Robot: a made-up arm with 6 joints.
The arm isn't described. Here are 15 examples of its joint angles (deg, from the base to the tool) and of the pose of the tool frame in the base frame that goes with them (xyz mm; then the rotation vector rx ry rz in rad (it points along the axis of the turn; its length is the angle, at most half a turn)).
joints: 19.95 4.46 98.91 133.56 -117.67 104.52
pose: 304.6 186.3 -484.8 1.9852 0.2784 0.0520
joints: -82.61 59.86 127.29 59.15 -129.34 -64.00
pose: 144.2 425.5 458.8 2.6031 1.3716 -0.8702
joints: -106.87 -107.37 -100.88 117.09 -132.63 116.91
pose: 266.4 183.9 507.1 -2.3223 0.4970 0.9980
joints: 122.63 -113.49 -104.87 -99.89 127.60 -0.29
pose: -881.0 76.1 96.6 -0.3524 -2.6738 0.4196
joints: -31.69 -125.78 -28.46 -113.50 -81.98 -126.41
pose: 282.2 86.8 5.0 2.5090 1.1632 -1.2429
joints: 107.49 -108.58 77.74 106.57 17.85 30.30
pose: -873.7 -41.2 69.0 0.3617 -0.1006 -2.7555
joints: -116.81 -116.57 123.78 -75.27 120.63 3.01
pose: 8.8 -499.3 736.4 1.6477 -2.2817 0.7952
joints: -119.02 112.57 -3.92 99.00 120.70 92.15
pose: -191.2 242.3 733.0 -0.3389 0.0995 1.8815
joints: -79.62 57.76 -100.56 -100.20 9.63 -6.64
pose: 200.4 -231.5 663.8 -0.3218 0.0812 -0.8683
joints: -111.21 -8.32 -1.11 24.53 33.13 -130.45
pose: 112.5 30.2 636.9 0.2042 2.0649 0.1500
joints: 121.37 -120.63 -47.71 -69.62 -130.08 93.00
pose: -473.8 -247.8 60.9 1.2983 -0.8271 -0.1556
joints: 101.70 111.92 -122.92 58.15 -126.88 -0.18
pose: -114.3 -103.7 -403.3 -1.3870 2.4099 0.6333
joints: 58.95 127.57 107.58 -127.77 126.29 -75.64
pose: 324.3 28.4 32.7 -0.4494 -1.6862 -0.2738
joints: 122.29 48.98 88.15 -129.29 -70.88 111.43
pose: -619.9 226.5 -9.6 1.4563 1.6136 -1.7682
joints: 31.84 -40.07 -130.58 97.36 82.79 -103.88
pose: 11.9 44.4 -419.2 -0.5310 0.9399 -0.1392
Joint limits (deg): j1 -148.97..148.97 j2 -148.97..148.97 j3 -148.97..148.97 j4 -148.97..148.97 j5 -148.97..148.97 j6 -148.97..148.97
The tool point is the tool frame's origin. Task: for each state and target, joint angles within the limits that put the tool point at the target. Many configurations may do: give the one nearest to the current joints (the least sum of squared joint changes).
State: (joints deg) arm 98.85 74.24 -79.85 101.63 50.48 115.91
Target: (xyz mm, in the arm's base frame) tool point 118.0 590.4 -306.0
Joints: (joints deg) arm 74.72 64.03 -48.85 100.49 48.83 90.98
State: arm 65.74 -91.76 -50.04 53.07 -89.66 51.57
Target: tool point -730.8 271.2 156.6
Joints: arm 112.71 -67.48 -53.08 61.88 -74.39 47.29
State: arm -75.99 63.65 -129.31 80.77 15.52 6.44
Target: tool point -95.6 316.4 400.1
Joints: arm -50.54 99.66 -148.97 73.10 14.22 5.95
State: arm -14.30 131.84 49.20 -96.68 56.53 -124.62
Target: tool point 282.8 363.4 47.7
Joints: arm 27.84 119.19 78.94 -65.01 46.47 -137.57
